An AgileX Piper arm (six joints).
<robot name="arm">
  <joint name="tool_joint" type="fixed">
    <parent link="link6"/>
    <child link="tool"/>
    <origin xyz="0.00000 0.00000 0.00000" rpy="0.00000 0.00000 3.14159"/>
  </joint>
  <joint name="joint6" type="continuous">
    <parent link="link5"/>
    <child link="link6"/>
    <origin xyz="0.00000 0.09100 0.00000" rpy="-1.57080 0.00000 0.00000"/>
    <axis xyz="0 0 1"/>
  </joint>
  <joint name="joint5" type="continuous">
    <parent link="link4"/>
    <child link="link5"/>
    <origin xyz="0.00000 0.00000 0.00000" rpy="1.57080 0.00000 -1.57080"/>
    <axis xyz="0 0 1"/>
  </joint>
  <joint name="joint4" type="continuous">
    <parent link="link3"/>
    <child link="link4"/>
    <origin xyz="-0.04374 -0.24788 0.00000" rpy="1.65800 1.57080 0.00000"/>
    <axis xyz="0 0 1"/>
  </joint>
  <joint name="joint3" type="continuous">
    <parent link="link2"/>
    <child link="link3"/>
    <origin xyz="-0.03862 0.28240 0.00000" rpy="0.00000 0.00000 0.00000"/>
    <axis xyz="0 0 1"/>
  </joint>
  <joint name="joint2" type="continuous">
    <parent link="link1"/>
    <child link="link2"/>
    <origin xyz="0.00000 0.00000 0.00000" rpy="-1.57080 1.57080 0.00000"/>
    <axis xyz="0 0 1"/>
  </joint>
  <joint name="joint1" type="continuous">
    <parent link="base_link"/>
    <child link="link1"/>
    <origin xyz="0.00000 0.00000 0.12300" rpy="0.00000 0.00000 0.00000"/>
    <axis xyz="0 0 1"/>
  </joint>
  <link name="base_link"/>
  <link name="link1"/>
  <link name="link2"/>
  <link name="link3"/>
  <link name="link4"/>
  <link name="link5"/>
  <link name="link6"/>
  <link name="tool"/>
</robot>
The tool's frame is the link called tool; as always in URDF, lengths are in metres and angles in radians. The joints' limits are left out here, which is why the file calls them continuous.
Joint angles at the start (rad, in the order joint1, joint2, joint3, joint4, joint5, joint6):
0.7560, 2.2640, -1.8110, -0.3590, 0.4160, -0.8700
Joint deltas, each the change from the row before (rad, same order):
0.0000, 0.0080, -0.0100, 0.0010, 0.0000, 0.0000
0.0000, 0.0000, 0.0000, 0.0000, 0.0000, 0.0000
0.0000, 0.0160, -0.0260, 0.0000, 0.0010, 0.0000
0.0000, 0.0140, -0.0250, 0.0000, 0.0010, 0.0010
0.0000, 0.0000, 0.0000, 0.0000, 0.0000, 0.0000
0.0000, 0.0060, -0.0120, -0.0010, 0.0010, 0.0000
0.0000, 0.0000, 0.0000, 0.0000, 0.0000, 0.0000
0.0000, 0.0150, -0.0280, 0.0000, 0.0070, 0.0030
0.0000, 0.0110, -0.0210, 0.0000, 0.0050, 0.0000
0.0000, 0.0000, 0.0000, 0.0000, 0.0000, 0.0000
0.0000, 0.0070, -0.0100, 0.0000, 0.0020, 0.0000
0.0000, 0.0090, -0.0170, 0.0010, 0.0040, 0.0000
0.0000, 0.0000, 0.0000, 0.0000, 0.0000, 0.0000
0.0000, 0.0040, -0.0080, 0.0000, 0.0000, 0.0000
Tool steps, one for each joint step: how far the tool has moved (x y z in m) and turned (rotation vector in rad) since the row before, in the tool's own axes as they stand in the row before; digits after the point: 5 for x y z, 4 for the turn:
-0.00046, -0.00030, 0.00202, 0.0016, -0.0010, 0.0012
0.00000, 0.00000, 0.00000, 0.0000, 0.0000, 0.0000
-0.00137, -0.00229, 0.00333, 0.0085, -0.0029, 0.0014
-0.00138, -0.00258, 0.00264, 0.0094, -0.0033, 0.0026
0.00000, 0.00000, 0.00000, 0.0000, 0.0000, 0.0000
-0.00064, -0.00144, 0.00098, 0.0050, -0.0012, -0.0001
0.00000, 0.00000, 0.00000, 0.0000, 0.0000, 0.0000
-0.00119, -0.00257, 0.00266, 0.0066, -0.0002, 0.0049
-0.00091, -0.00196, 0.00188, 0.0054, -0.0004, 0.0015
0.00000, 0.00000, 0.00000, 0.0000, 0.0000, 0.0000
-0.00031, -0.00031, 0.00159, 0.0012, 0.0002, 0.0004
-0.00074, -0.00147, 0.00154, 0.0040, -0.0006, 0.0021
0.00000, 0.00000, 0.00000, 0.0000, 0.0000, 0.0000
-0.00046, -0.00091, 0.00062, 0.0037, -0.0015, 0.0006

